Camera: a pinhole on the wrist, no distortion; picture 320 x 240 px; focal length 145.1 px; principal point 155.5 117.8 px. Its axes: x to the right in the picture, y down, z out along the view. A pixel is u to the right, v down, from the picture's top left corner.
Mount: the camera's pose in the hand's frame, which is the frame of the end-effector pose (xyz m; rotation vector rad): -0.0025 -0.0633 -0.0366 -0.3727 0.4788 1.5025
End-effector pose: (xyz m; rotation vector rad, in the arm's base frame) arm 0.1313 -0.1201 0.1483 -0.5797 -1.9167 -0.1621
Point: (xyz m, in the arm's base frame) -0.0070 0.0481 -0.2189
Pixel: 148.5 212.1
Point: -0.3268 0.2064 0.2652
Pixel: 111.7 26.3
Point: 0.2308 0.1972 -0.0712
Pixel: 269.8 180.7
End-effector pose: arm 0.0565 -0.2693 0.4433 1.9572 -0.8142 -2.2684
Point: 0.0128 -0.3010 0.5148
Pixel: 243.8 177.6
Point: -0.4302 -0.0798 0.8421
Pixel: 124.2 210.0
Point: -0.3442 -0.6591 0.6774
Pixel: 253.2 126.0
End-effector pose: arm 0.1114 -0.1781 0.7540 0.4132 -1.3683 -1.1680
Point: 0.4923 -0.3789 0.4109
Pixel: behind the camera
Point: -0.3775 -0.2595 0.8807
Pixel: 43.9 37.9
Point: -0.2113 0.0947 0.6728
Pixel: 55.4 215.2
